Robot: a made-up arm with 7 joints. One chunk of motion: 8 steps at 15 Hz.
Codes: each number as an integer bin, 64 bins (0 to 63) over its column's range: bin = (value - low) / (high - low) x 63, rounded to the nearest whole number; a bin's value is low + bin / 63 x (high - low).
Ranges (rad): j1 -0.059..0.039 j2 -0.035..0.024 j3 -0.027..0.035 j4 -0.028..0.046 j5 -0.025..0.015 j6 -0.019..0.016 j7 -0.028..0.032
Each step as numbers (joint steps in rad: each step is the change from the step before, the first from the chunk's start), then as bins.
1 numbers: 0.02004 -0.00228 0.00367 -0.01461 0.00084 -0.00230 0.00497
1 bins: 51 35 31 11 41 30 35
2 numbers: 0.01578 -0.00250 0.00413 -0.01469 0.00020 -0.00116 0.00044
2 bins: 48 35 32 11 40 32 30
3 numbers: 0.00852 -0.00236 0.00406 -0.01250 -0.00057 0.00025 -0.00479
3 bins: 43 35 32 13 38 35 24
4 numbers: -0.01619 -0.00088 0.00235 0.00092 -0.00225 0.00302 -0.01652
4 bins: 28 36 30 25 36 40 12
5 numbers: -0.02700 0.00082 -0.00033 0.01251 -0.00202 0.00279 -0.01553
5 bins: 21 38 27 34 36 39 13
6 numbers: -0.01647 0.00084 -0.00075 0.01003 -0.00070 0.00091 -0.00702
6 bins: 27 38 27 32 38 36 22
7 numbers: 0.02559 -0.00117 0.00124 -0.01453 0.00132 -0.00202 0.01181
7 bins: 54 36 29 11 41 31 42
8 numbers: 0.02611 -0.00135 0.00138 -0.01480 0.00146 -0.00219 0.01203
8 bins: 55 36 29 11 42 30 42
